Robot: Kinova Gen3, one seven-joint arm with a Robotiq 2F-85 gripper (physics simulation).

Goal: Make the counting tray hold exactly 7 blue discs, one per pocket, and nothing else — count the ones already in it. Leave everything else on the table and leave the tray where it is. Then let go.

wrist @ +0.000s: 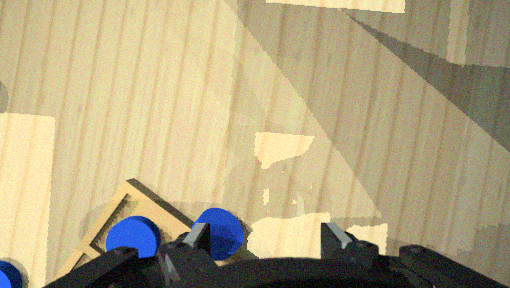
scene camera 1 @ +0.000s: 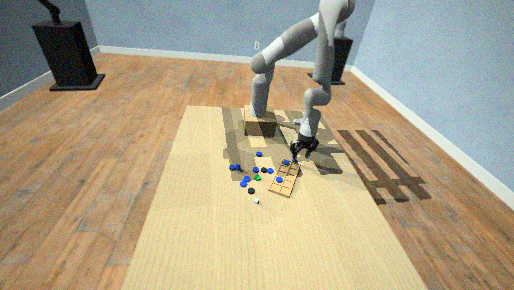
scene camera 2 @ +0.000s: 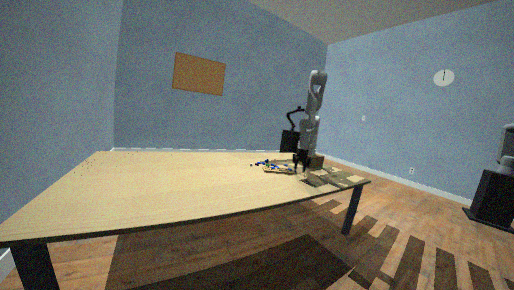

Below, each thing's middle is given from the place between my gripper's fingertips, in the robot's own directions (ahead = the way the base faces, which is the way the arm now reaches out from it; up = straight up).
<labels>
I see my gripper 8 cm short of the wooden counting tray [wrist: 133, 198], 11 cm to the left of it and 2 cm above it.
</labels>
